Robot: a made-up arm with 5 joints.
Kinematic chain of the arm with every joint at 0, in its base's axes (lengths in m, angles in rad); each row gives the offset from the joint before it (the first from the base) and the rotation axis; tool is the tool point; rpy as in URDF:
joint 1: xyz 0.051 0 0.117 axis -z
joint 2: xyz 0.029 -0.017 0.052 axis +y
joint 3: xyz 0.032 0 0.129 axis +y
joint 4: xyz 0.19 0 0.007 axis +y
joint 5: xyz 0.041 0.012 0 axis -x
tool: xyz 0 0 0 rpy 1.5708 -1.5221 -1.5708
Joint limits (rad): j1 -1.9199..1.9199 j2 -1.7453..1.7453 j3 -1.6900..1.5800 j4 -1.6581..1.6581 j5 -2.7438..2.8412
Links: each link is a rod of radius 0.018 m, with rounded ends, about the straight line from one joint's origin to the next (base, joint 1, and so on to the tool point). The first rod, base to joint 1, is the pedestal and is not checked.
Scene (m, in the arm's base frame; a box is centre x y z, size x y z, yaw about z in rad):
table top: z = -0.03
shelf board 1: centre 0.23 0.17 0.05 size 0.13 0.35 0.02 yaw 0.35
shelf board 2: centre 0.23 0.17 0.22 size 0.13 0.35 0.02 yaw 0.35
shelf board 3: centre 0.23 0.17 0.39 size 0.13 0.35 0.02 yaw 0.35
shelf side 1: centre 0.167 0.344 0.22 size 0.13 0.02 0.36 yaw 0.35
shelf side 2: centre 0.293 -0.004 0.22 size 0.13 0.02 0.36 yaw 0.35
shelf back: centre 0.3 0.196 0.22 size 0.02 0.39 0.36 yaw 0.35
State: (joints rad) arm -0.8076 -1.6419 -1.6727 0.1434 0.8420
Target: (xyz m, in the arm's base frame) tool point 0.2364 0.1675 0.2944
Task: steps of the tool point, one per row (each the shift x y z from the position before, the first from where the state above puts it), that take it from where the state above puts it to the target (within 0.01 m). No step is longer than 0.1 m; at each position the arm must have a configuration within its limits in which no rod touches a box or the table.
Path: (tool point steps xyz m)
1: 0.0107 -0.0072 0.0867
2: 0.0284 0.0146 0.0813
3: 0.0414 0.0356 0.0669
4: 0.0481 0.0526 0.0453
5: 0.0486 0.0634 0.0193
6: 0.0430 0.0663 -0.0077
7: 0.0332 0.0608 -0.0324
8: 0.0208 0.0477 -0.0519
9: 0.0081 0.0285 -0.0640
10: 0.0338 0.0208 0.0100
11: 0.0430 0.0170 0.0004
12: 0.0500 0.0085 -0.0104

